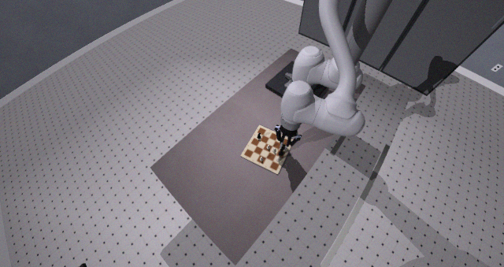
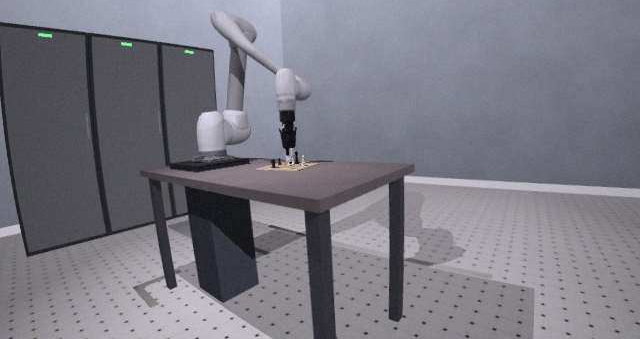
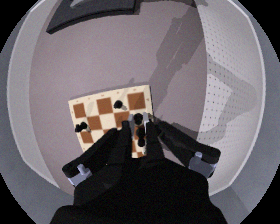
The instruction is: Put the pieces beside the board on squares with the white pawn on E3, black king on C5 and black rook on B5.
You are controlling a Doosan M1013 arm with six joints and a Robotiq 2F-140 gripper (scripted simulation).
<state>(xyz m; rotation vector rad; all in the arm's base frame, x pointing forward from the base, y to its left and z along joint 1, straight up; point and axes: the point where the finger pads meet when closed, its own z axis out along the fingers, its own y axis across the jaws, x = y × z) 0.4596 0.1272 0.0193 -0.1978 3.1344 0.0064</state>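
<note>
Now: hand 40 mm short of the black chess piece and 10 mm above it. The rest, counted from my hand: chessboard 50 mm ahead, 70 mm to the right, 50 mm below.
</note>
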